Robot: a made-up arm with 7 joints.
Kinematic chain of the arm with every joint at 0, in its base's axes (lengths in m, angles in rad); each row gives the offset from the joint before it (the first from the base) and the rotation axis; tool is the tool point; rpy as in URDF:
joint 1: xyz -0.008 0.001 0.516 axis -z
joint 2: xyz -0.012 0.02 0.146 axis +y
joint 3: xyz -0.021 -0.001 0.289 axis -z
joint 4: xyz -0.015 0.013 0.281 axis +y
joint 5: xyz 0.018 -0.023 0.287 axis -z
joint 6: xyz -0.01 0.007 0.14 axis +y
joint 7: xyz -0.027 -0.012 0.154 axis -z
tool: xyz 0.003 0 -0.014 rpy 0.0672 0.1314 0.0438
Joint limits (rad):
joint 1: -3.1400..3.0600
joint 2: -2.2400..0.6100
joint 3: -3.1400..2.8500
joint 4: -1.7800..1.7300
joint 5: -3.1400..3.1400
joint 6: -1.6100..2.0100
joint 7: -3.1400..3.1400
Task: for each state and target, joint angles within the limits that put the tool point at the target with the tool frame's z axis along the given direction. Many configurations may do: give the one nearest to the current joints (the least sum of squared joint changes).
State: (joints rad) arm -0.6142 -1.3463 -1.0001 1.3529 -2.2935 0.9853 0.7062
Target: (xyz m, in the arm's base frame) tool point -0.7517 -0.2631 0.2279 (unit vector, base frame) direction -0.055 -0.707 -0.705
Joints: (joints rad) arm -0.8359 -1.8572 -1.9309 1.2982 -2.5784 1.5132 0.6180
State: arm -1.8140 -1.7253 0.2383 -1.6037 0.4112 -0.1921 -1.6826
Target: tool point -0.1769 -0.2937 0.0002 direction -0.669 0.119 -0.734
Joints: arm -2.0575 -2.0214 0.4906 -1.7800 0.4059 0.0394 -1.5024
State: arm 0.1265 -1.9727 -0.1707 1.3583 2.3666 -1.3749 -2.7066
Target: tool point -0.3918 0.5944 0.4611 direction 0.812 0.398 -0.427
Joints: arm 0.3907 -2.1621 -0.8091 1.4437 1.7281 -1.4853 -2.7783
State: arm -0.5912 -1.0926 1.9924 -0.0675 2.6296 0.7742 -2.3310
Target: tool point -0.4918 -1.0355 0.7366 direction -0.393 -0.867 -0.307
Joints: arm -1.1143 -1.4619 1.5199 0.0919 2.0980 0.4484 -2.2858
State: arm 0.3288 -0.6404 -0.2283 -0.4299 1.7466 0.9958 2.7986
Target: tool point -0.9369 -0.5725 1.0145 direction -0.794 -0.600 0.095
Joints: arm -0.5838 -1.0943 0.1418 -0.2793 2.0495 0.2887 2.5302
